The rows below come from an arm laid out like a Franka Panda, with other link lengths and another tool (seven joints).
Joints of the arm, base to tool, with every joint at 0 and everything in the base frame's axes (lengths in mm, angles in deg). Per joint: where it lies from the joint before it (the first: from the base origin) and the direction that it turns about. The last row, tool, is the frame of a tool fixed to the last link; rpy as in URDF.
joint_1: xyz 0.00 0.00 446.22 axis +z
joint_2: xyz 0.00 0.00 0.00 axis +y
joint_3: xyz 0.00 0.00 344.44 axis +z
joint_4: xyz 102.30 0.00 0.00 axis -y
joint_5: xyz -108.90 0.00 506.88 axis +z
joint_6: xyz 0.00 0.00 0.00 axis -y
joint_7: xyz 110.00 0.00 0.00 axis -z
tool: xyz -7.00 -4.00 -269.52 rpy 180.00 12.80 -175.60
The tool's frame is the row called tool.
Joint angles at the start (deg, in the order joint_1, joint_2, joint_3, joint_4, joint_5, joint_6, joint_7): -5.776 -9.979 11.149 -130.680 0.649 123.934 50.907
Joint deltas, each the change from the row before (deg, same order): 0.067 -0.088 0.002 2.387 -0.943 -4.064 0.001; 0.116 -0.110 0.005 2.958 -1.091 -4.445 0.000; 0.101 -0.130 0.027 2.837 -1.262 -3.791 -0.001; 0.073 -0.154 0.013 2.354 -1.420 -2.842 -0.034; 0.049 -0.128 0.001 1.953 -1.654 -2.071 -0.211; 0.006 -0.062 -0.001 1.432 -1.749 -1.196 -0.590; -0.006 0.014 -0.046 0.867 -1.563 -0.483 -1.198; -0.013 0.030 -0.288 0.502 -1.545 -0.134 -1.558; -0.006 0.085 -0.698 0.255 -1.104 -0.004 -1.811
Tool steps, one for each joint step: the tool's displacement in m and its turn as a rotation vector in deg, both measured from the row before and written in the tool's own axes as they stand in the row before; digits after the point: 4 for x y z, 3 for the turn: -0.0053 -0.0015 -0.0176 1.542 0.505 -0.935; -0.0077 -0.0014 -0.0233 1.519 0.215 -0.944; -0.0090 -0.0023 -0.0235 1.288 -0.326 -0.838; -0.0096 -0.0036 -0.0204 1.084 -0.797 -0.725; -0.0104 -0.0046 -0.0169 0.979 -1.201 -0.829; -0.0106 -0.0048 -0.0120 0.775 -1.450 -1.113; -0.0091 -0.0044 -0.0064 0.488 -1.333 -1.589; -0.0094 -0.0067 -0.0022 0.481 -1.210 -1.738; -0.0089 -0.0094 0.0018 0.341 -0.655 -1.497
